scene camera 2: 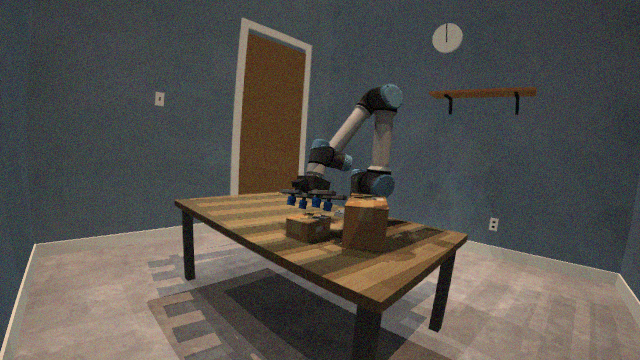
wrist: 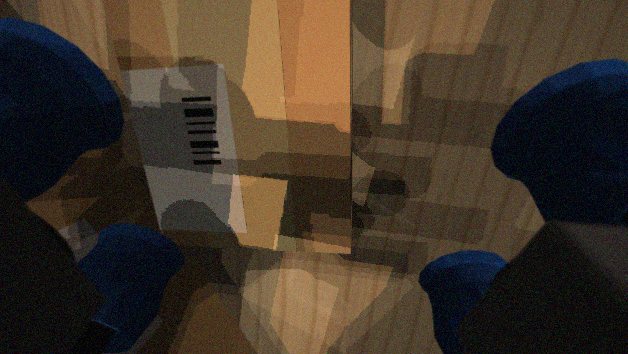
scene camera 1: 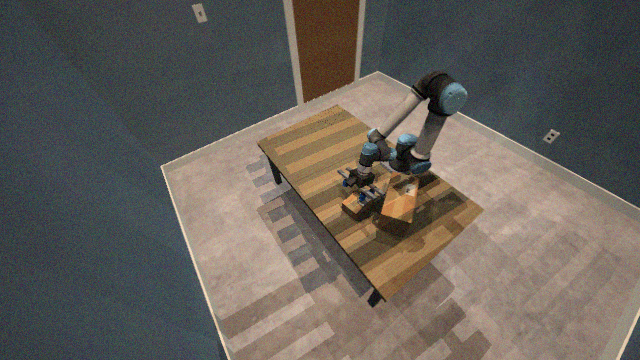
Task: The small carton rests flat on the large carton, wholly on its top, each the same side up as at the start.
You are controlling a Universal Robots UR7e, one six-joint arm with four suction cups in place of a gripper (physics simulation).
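Places are measured from the arm's base along level axes (x back, y down, z right), in centimetres.
Where they show: hand, its tool point: (scene camera 2: 308,207) (wrist: 303,205) (scene camera 1: 357,189); arm's base, origin of its link: (scene camera 1: 400,163).
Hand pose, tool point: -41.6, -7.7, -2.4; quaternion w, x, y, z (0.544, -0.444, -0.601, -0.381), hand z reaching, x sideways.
Things, the pixels of their centre, and the offset from my tool point, as dx, dy, dz. Level surfaces: height alone.
- small carton, middle of its body: (wrist: 260,96) (scene camera 2: 308,226) (scene camera 1: 357,203) -3.3, +6.4, -4.0
- large carton, middle of its body: (wrist: 22,324) (scene camera 2: 365,218) (scene camera 1: 398,202) +13.2, +2.5, -19.5
- striped wooden table, height of its surface: dy +10.1
The small carton (scene camera 1: 352,206) (scene camera 2: 306,229) (wrist: 320,65) is a low brown box lying flat on the table, with a white barcode label on its top. The large carton (scene camera 1: 399,202) (scene camera 2: 365,223) (wrist: 205,310) is a taller orange-brown box standing upright beside it, apart from it. In the wrist view part of the large carton shows in dark shadow at the lower left. My gripper (scene camera 1: 354,189) (scene camera 2: 309,202) (wrist: 305,195), with four blue suction cups, is open. It is a little above the small carton, with a gap below the cups in scene camera 2, and holds nothing.
Both cartons stand on the striped wooden table (scene camera 1: 310,150) (scene camera 2: 235,215). The arm's base is on the table right behind the large carton. A door (scene camera 1: 327,47) (scene camera 2: 272,115) and a wall shelf (scene camera 2: 482,93) are in the background.
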